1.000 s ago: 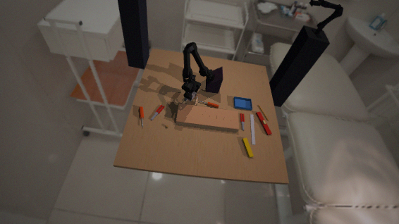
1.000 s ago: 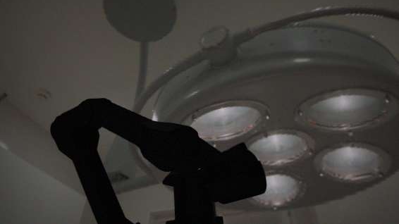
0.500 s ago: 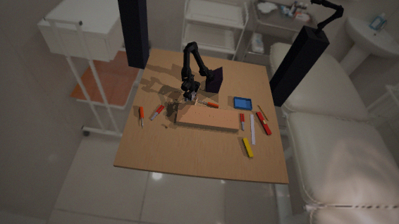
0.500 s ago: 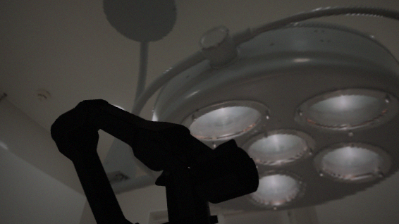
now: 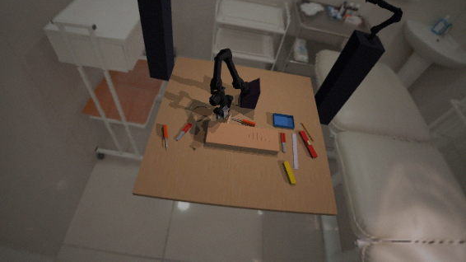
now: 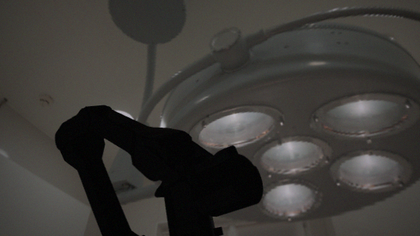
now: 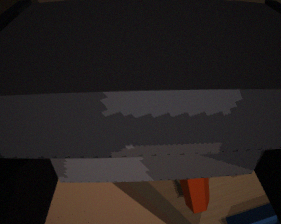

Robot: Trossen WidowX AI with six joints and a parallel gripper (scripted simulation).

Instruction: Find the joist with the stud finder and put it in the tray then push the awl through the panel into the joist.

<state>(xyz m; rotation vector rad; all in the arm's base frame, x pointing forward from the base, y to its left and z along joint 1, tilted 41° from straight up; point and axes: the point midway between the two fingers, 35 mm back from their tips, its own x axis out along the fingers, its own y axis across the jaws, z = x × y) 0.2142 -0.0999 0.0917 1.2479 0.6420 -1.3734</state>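
My gripper tip is 2 cm past the stud finder. From my gripper tip the other things lie so: brown-handled awl (3 cm behind, 3 cm to the left, 7 cm below); green light (2 cm behind, 2 cm to the left); blue tray (10 cm behind, 46 cm to the left, 6 cm below).
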